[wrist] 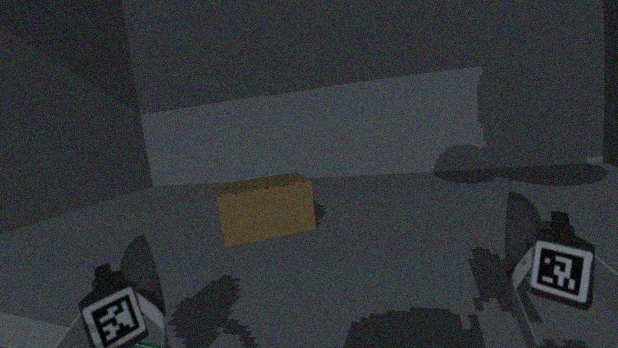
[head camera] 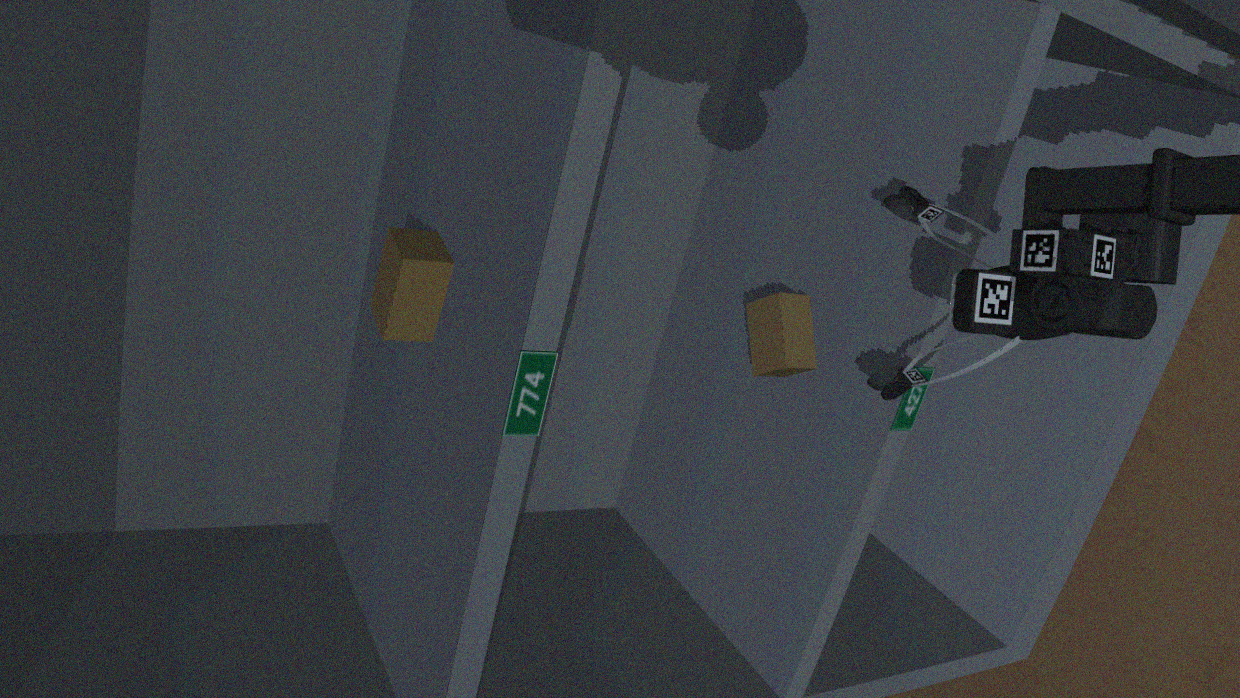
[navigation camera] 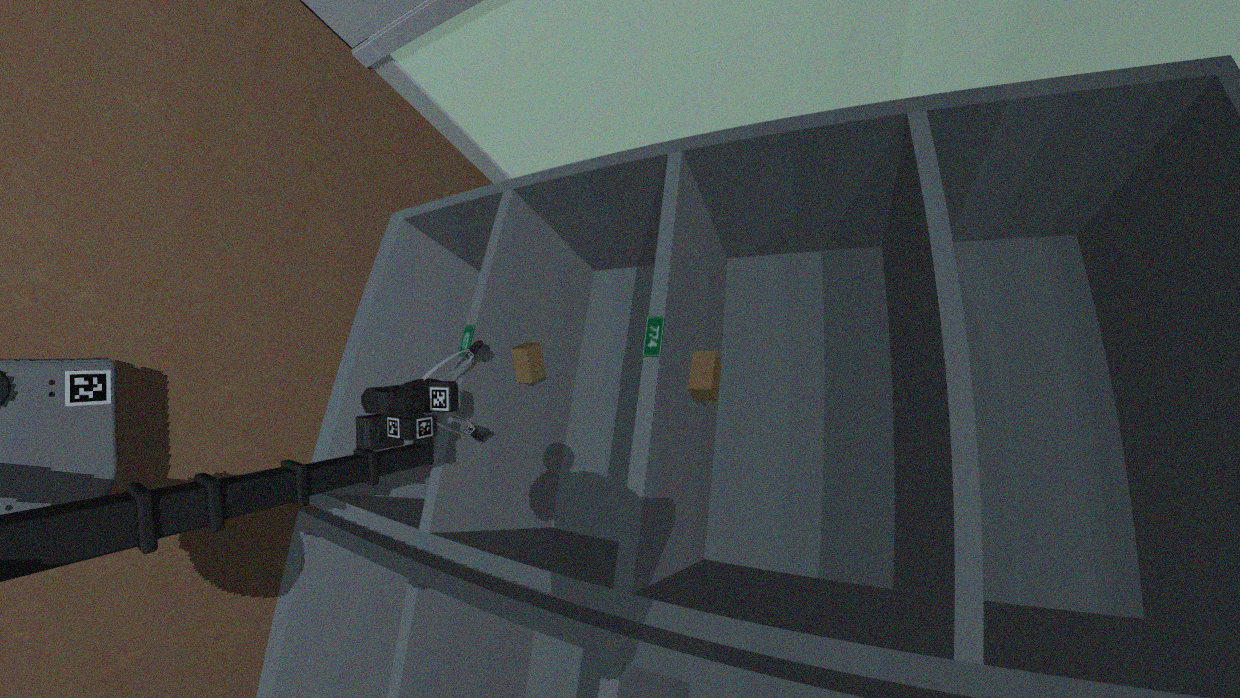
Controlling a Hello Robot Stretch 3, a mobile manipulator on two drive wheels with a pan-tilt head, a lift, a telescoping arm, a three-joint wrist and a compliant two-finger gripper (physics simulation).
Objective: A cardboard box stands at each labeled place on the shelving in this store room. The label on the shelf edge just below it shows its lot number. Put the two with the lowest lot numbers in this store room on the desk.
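Frame: origin at the robot's base, x ahead, y up, z right, level; centimetres.
Seen in the pictures: gripper, fingertip midpoint: [wrist: 328, 244] [head camera: 882, 292] [navigation camera: 486, 390].
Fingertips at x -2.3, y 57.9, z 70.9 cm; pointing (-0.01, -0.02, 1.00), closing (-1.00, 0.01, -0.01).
Offsets run from my fingertips to a thing's middle. "spot": to the spot under its first point. Level surfaces: height alone.
A cardboard box {dy -2.0, dx +5.8, dz +17.4 cm} [head camera: 782, 336] [navigation camera: 528, 364] [wrist: 270, 212] stands on the shelf board above a green label {spot: dy -5.9, dx +12.8, dz +0.2 cm} [head camera: 906, 414] [navigation camera: 466, 336]; the label seems to read 427, its last digit partly behind a finger in the head view. Another box {dy +43.7, dx +3.2, dz +19.3 cm} [head camera: 416, 290] [navigation camera: 704, 375] stands on the neighbouring level above the label 774 {spot: dy +39.6, dx +10.9, dz -0.4 cm} [head camera: 530, 392] [navigation camera: 653, 336]. My gripper [head camera: 895, 293] [navigation camera: 479, 391] [wrist: 328, 244] is open and empty, at the shelf edge in front of the first box. In the wrist view that box is ahead, left of the middle between the fingers, not touched. The desk does not show.
The shelving [navigation camera: 950, 346] has more levels on the right of the navigation view. An upright divider [navigation camera: 520, 585] runs beside my arm [navigation camera: 251, 494]. My base [navigation camera: 60, 416] stands on the brown floor {dy -57.8 cm} [navigation camera: 216, 216]. A pale green wall [navigation camera: 694, 69] is beyond the shelving.
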